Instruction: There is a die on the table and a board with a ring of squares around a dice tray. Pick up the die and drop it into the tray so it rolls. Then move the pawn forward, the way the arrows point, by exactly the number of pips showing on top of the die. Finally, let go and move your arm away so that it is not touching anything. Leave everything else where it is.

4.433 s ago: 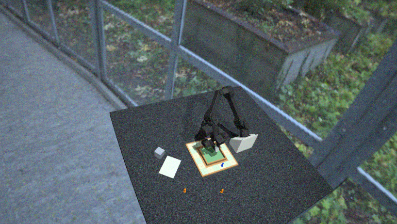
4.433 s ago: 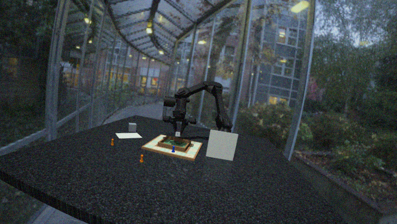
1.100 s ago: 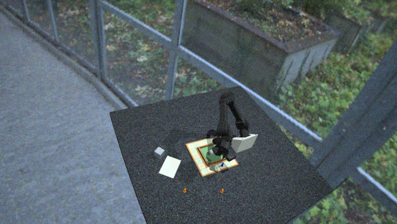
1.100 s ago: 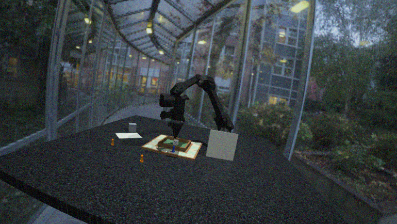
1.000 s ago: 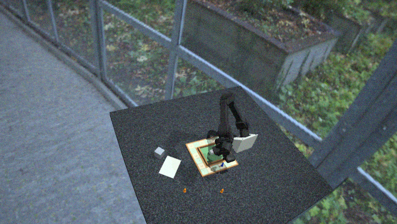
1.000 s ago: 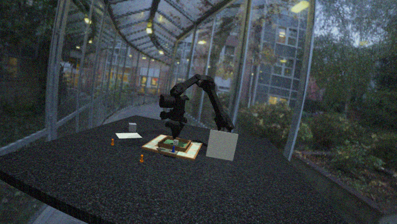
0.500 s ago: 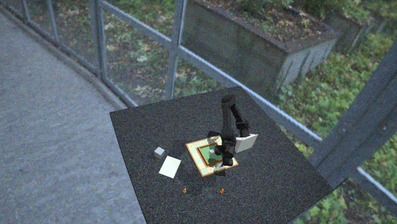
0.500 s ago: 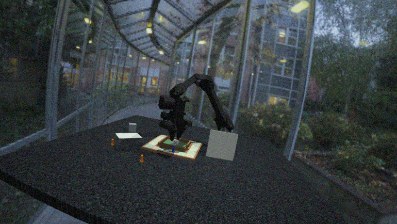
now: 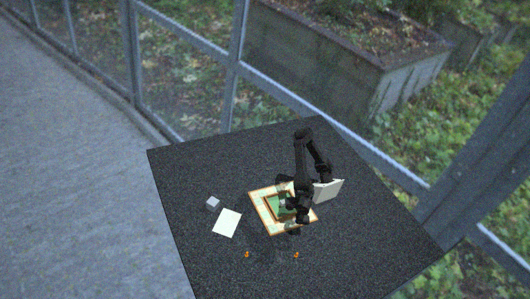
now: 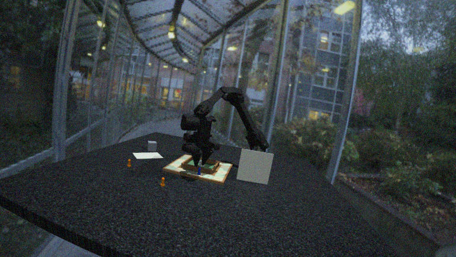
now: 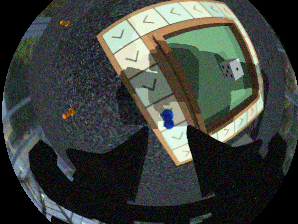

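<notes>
The blue pawn is 30 mm below my gripper tip. The rest, counted from my gripper tip: grey die (120 mm to the right, 30 mm below); then green dice tray (120 mm to the right, 50 mm below); then white card (310 mm ahead, 170 mm to the right, 50 mm below).
</notes>
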